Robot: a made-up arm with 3 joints.
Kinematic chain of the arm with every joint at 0, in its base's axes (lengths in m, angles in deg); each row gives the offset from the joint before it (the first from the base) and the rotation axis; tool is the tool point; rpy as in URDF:
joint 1: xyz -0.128 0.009 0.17 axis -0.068 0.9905 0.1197
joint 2: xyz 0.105 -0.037 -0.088 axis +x
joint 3: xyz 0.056 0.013 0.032 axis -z
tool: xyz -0.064 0.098 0.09 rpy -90 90 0
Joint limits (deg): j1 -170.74..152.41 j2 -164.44..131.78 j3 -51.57..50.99
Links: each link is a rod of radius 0.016 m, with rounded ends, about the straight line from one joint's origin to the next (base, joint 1, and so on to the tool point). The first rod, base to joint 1, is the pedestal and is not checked.
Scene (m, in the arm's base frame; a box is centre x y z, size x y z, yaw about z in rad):
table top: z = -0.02
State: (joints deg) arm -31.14 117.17 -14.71
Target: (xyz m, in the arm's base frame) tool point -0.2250 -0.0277 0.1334
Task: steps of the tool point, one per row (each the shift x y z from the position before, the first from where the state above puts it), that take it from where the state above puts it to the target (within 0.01 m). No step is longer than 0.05 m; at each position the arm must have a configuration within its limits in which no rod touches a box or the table.
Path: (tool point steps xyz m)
1: -0.0171 0.0029 0.0344
2: -0.0269 0.0068 0.0253
3: -0.0324 0.0109 0.0139
4: -0.0335 0.0150 0.0022
5: -0.0301 0.0189 -0.0083
6: -0.0236 0.0221 -0.0163
7: -0.0150 0.0247 -0.0210
8: -0.0061 0.0263 -0.0219
9: 0.0019 0.0267 -0.0196

